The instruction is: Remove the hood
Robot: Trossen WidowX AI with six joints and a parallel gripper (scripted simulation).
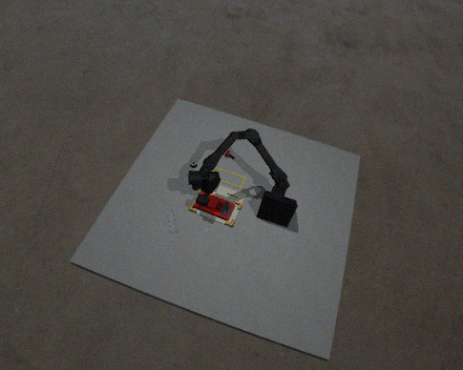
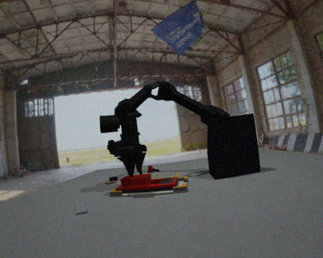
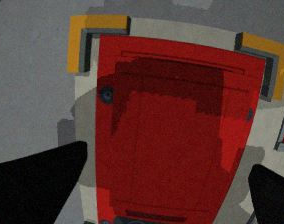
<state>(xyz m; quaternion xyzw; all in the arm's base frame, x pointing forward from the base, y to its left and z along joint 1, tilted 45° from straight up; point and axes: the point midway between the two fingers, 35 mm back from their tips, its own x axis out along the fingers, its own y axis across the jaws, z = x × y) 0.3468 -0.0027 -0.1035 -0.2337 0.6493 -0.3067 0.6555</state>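
Right now the red hood is 2 cm below my gripper tip. The rest, counted from my gripper tip: black wheel 23 cm to the right, 17 cm ahead, 5 cm below.
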